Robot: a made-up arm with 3 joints.
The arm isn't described. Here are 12 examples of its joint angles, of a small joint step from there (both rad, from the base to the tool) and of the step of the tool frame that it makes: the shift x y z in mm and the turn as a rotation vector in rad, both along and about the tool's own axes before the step.
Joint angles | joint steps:
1: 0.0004 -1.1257 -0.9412 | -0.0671 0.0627 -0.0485
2: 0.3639 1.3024 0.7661 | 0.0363 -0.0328 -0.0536
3: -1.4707 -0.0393 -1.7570 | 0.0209 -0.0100 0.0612
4: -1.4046 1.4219 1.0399 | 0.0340 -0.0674 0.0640
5: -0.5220 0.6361 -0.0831 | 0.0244 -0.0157 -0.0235
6: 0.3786 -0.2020 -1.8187 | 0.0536 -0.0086 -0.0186
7: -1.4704 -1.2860 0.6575 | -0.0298 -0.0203 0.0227
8: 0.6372 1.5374 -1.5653 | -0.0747 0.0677 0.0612
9: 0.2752 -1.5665 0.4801 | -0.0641 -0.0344 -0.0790
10: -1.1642 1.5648 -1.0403 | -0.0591 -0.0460 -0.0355
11: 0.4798 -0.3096 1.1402 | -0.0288 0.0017 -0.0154
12: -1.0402 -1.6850 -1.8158 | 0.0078 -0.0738 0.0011
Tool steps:
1: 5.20 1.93 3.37 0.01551 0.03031 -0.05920
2: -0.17 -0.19 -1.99 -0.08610 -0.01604 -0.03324
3: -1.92 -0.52 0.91 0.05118 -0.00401 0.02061
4: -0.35 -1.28 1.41 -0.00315 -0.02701 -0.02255
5: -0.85 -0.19 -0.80 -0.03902 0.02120 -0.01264
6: -4.83 -0.83 -1.58 -0.02738 -0.02385 0.04807
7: 1.67 -0.36 -0.02 0.00309 -0.02416 -0.01787
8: 0.70 -1.32 4.53 0.12842 -0.07580 0.00206
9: 3.60 0.09 -3.17 -0.11166 -0.02651 -0.05898
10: 0.21 -1.01 -5.01 -0.08181 -0.05146 0.02755
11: 1.22 -0.31 -0.80 -0.01355 -0.01955 0.02116
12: -0.18 1.46 -4.83 -0.07290 -0.00624 -0.00198
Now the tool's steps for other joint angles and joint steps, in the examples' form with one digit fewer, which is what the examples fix.
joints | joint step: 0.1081 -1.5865 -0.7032 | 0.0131 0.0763 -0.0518
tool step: -0.8 1.5 2.9 0.0241 -0.0099 0.0103
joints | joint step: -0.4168 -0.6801 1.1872 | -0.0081 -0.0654 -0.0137
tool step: 0.4 -1.2 -0.1 -0.0790 -0.0079 0.0026
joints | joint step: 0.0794 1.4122 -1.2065 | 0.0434 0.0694 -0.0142
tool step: -0.4 0.3 5.1 0.0555 0.0409 -0.0103
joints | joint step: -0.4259 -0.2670 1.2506 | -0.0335 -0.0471 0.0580
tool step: 1.3 -1.5 1.6 0.0111 -0.0190 0.0273
